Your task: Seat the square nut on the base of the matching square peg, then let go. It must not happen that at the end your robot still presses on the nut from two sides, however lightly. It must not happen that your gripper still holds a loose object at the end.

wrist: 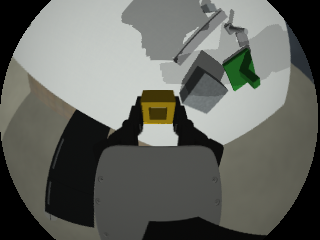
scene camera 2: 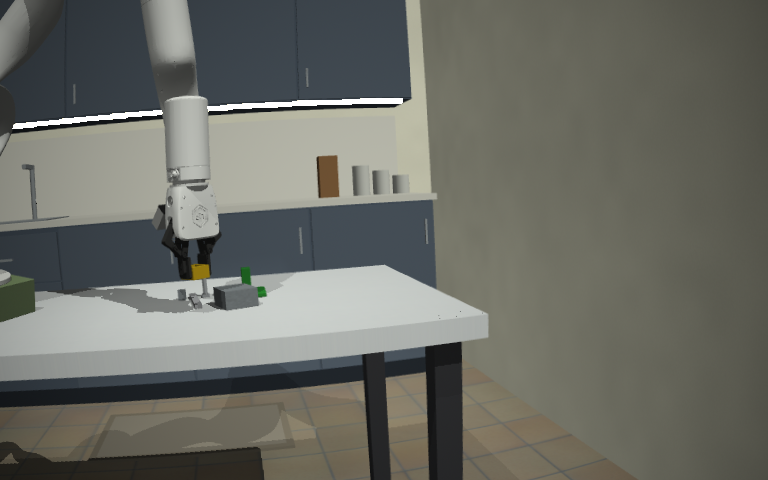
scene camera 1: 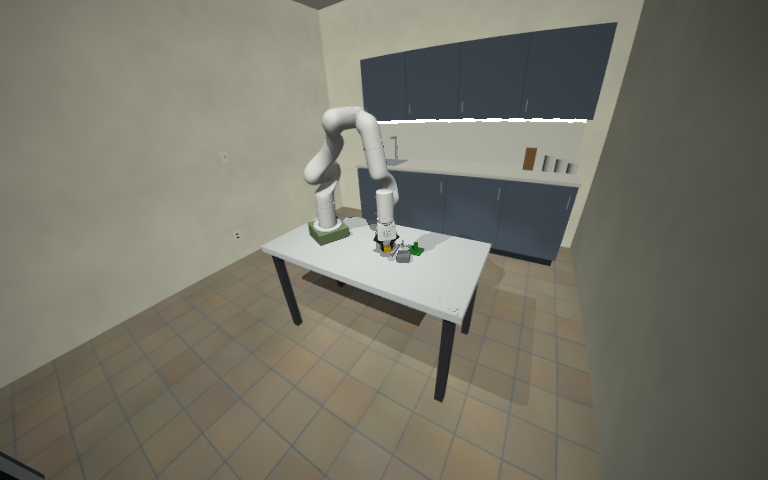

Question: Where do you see a grey block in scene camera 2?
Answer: At 230, 297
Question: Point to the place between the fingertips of my gripper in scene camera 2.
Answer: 195, 276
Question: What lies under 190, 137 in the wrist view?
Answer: My gripper.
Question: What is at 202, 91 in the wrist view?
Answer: A grey block.
